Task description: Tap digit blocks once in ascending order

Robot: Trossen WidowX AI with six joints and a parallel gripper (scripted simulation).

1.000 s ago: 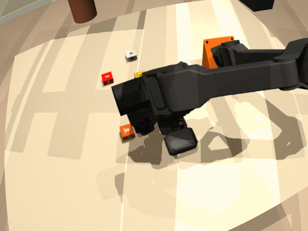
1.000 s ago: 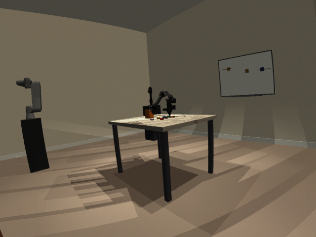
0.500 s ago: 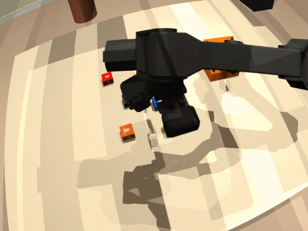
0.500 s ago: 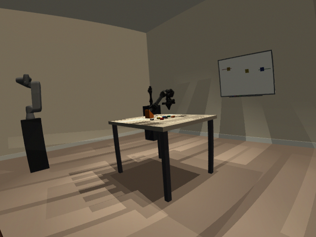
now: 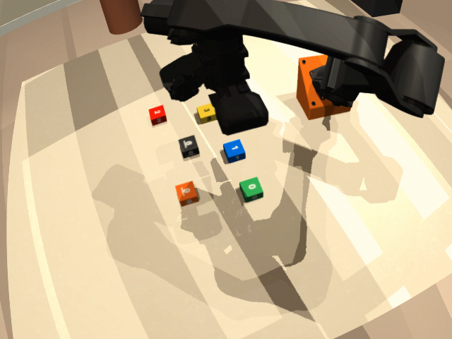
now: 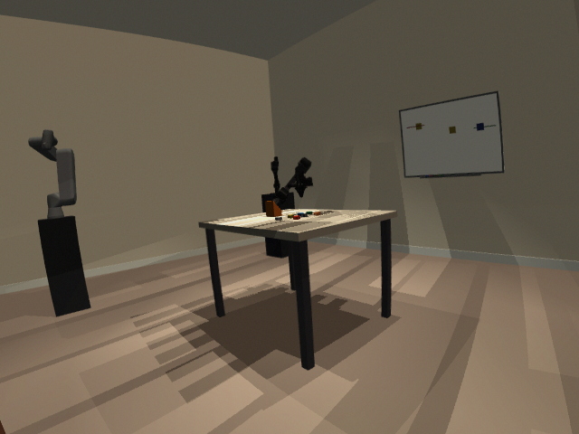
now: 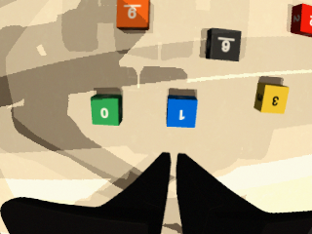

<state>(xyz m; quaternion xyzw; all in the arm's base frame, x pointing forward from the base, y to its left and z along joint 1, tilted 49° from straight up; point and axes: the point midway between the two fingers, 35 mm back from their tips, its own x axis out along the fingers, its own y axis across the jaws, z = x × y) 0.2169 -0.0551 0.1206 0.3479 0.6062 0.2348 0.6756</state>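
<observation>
My gripper tip is 10 mm past the blue 1 block, 10 mm to the left of it and 120 mm above it. From my gripper tip the other things lie so: orange block (100 mm ahead, 30 mm to the left, 120 mm below); then green 0 block (70 mm to the left, 120 mm below); then black block (70 mm ahead, 60 mm to the right, 120 mm below).
</observation>
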